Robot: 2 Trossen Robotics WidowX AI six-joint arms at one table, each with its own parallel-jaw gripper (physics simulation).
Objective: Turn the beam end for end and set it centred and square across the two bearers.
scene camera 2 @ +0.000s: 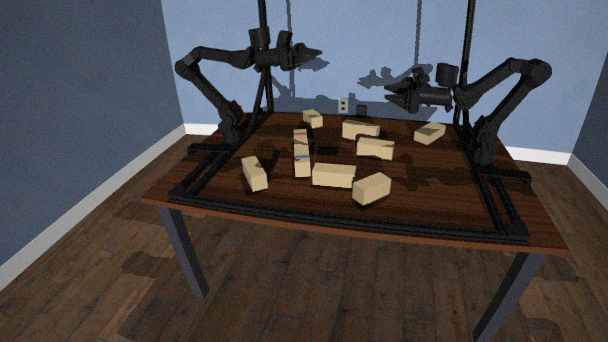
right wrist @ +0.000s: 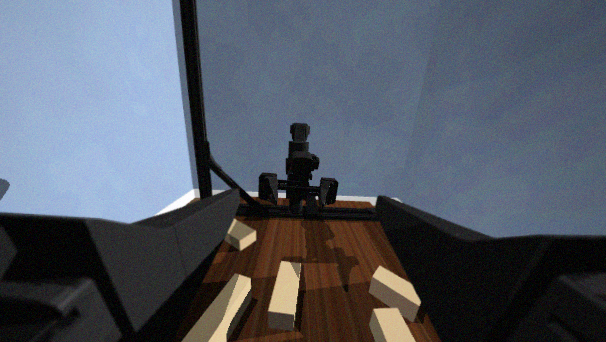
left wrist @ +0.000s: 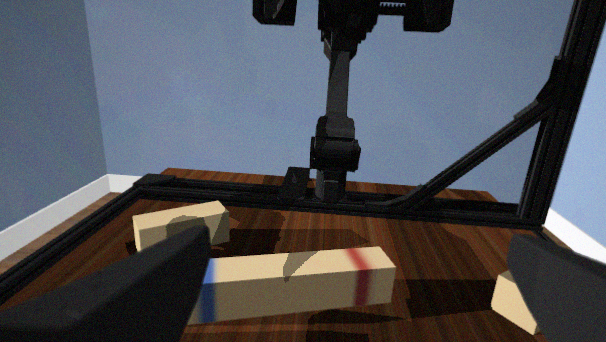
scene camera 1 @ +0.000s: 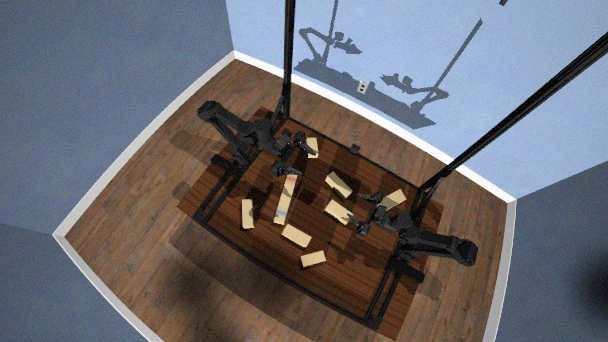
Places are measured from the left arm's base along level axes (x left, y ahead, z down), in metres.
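Pixels of known places: left gripper, between the fingertips: (scene camera 2: 384, 91) (right wrist: 299, 204) (left wrist: 356, 243) (scene camera 1: 352, 203); right gripper, between the fingertips: (scene camera 2: 319, 54) (right wrist: 308, 198) (scene camera 1: 309, 164); left arm's base, origin of its link: (scene camera 2: 481, 161) (right wrist: 295, 209) (scene camera 1: 403, 252); right arm's base, origin of its link: (scene camera 2: 232, 140) (left wrist: 329, 196) (scene camera 1: 243, 160).
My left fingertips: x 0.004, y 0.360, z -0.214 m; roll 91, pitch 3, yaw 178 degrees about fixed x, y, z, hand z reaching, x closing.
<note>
Ahead of a thing's pixels: the offset from my left fingertips to its top centre.
The beam @[dz +0.183, dx +0.048, dy +0.265 m] (scene camera 1: 285, 201) (scene camera 2: 301, 145) (left wrist: 325, 285) is long and pale, with a red band towards its back end and a blue band towards its front end. It lies on the table left of centre in both scene views. Several plain pale blocks lie around it; which two are the bearers I cannot tell. My left gripper (scene camera 1: 354, 206) (scene camera 2: 387, 92) (left wrist: 356, 243) is open and empty, above the table to the right of the beam. My right gripper (scene camera 1: 308, 163) (scene camera 2: 320, 52) is open and empty, high above the area by the beam's red end.
Blocks include one @[dz +0.183, dx +0.213, dy +0.371 m] (scene camera 1: 247, 214) (scene camera 2: 254, 174) left of the beam, one @[dz +0.186, dx +0.181, dy +0.129 m] (scene camera 1: 296, 235) (scene camera 2: 333, 175) and another @[dz +0.183, dx +0.232, dy +0.014 m] (scene camera 1: 313, 259) (scene camera 2: 371, 189) at front, two @[dz +0.170, dx -0.135, dy +0.079 m] (scene camera 1: 338, 185) @[dz +0.186, dx -0.019, dy +0.017 m] (scene camera 1: 339, 211) in the middle, and one at each back side (scene camera 1: 312, 147) (scene camera 2: 430, 133). A black frame (scene camera 2: 320, 217) edges the table.
</note>
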